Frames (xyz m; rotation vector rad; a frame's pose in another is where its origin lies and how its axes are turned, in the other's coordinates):
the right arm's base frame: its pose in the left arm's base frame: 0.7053 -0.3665 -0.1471 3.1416 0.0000 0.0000
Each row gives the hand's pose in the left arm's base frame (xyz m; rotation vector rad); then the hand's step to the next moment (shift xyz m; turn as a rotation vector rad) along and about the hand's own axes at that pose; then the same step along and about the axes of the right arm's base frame.
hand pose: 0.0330 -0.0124 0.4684 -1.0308 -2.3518 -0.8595
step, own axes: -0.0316 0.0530 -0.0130 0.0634 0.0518 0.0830
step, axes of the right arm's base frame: 0.0622 -0.0035 -0.0099 -0.0116 -0.1160 0.0027
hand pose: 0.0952 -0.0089 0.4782 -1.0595 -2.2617 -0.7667
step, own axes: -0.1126 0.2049 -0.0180 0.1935 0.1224 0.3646
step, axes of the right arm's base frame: 0.2310 -0.0400 0.0065 -0.0880 -0.4104 0.0959
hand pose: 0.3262 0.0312 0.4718 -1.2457 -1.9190 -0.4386
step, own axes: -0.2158 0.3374 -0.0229 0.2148 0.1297 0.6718
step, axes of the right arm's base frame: 0.3511 -0.0085 0.1939 -0.2174 -0.6263 0.2735
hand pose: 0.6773 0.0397 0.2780 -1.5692 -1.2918 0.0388
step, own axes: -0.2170 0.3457 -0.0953 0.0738 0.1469 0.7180
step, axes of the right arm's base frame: 0.2053 0.1741 0.3213 -0.2914 -0.5574 0.3834
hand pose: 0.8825 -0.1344 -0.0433 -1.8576 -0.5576 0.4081
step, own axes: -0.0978 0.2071 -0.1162 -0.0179 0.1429 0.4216
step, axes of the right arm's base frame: 0.0175 0.2048 0.1540 -0.2117 -0.2768 0.2776
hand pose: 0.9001 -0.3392 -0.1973 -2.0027 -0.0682 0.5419
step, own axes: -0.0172 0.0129 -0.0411 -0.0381 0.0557 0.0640
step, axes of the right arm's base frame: -0.0012 0.0451 -0.0106 -0.0700 -0.0159 0.0591
